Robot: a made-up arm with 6 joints. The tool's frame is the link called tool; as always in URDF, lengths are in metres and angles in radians. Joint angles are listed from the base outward.
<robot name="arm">
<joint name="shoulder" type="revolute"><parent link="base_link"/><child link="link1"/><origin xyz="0 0 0.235" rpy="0 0 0"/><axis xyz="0 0 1"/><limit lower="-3.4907" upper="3.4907"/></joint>
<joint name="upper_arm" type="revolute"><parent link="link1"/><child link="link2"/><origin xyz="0 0 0" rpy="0 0 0"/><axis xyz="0 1 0"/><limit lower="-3.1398" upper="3.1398"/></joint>
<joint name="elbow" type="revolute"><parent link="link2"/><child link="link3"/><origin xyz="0 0 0.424" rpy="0 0 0"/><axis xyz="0 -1 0"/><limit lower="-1.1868" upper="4.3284"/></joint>
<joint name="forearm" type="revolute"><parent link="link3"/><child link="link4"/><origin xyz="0 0 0" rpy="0 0 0"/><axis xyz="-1 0 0"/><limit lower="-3.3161" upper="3.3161"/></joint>
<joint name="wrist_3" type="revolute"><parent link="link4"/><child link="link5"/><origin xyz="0.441 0 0" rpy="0 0 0"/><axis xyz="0 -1 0"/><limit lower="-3.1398" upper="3.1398"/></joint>
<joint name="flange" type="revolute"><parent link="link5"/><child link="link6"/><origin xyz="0 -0.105 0" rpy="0 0 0"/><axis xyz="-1 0 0"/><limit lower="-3.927" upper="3.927"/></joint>
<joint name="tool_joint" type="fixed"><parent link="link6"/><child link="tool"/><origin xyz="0 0 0" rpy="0 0 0"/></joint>
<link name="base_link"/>
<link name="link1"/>
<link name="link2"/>
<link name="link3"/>
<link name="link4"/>
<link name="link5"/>
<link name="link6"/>
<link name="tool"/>
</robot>
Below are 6 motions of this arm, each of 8 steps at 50 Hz.
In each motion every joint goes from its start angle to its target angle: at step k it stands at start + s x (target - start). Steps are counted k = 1, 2, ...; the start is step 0. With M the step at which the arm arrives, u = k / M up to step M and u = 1 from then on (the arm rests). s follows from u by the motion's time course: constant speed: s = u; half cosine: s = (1 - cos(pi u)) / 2; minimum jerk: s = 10 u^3 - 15 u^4 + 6 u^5.
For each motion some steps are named. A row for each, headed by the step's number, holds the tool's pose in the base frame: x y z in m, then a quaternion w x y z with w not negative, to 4 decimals.
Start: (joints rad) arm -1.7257 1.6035 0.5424 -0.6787 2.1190 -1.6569
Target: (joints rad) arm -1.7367 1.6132 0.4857 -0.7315 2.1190 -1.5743
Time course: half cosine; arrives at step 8
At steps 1, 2, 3, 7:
1: -0.1704 -0.5606 -0.1966 0.4555 -0.0443 -0.8204 -0.3428
2: -0.1701 -0.5571 -0.1984 0.4528 -0.0466 -0.8185 -0.3507
3: -0.1697 -0.5518 -0.2010 0.4487 -0.0502 -0.8153 -0.3625
7: -0.1679 -0.5302 -0.2109 0.4319 -0.0642 -0.8010 -0.4096

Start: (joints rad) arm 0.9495 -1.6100 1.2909 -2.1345 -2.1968 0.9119
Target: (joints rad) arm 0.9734 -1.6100 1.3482 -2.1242 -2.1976 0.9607
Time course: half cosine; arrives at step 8
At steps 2, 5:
2: -0.5278 -0.6461 0.4064 0.0918 0.5903 0.7172 -0.3587
5: -0.5221 -0.6578 0.3938 0.0981 0.5887 0.7296 -0.3341

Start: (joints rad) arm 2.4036 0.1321 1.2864 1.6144 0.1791 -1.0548
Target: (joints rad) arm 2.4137 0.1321 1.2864 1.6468 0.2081 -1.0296
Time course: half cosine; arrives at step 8
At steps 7, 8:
7: -0.1086 0.0863 1.1010 0.3531 0.3926 -0.4783 0.7017
8: -0.1087 0.0862 1.1010 0.3529 0.3922 -0.4793 0.7014

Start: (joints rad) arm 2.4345 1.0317 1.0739 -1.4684 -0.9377 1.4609
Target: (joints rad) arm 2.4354 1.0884 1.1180 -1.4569 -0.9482 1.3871
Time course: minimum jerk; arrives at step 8
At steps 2, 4, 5, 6, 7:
2: -0.6088 0.5344 0.3642 0.1128 0.0307 -0.0082 -0.9931
4: -0.6120 0.5374 0.3538 0.1144 0.0360 -0.0230 -0.9925
5: -0.6137 0.5390 0.3478 0.1152 0.0390 -0.0314 -0.9921
6: -0.6150 0.5402 0.3432 0.1159 0.0413 -0.0378 -0.9917
7: -0.6157 0.5408 0.3409 0.1162 0.0425 -0.0411 -0.9915

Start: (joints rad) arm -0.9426 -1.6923 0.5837 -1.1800 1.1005 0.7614
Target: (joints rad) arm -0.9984 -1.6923 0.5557 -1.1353 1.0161 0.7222
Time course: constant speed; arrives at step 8
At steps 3, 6, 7, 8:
3: -0.3932 0.4929 0.5841 0.0733 -0.0106 -0.9957 -0.0555
6: -0.3821 0.4971 0.5858 0.0835 -0.0361 -0.9943 -0.0563
7: -0.3784 0.4984 0.5864 0.0870 -0.0446 -0.9936 -0.0566
8: -0.3747 0.4997 0.5869 0.0905 -0.0530 -0.9928 -0.0570

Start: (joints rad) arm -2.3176 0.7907 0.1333 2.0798 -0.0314 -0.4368
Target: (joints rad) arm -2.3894 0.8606 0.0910 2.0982 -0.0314 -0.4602
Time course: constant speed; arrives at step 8
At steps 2, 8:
2: -0.4515 -0.5450 0.3195 0.4643 -0.0575 0.7301 -0.4981
8: -0.4760 -0.5178 0.2697 0.4739 -0.0084 0.7306 -0.4915

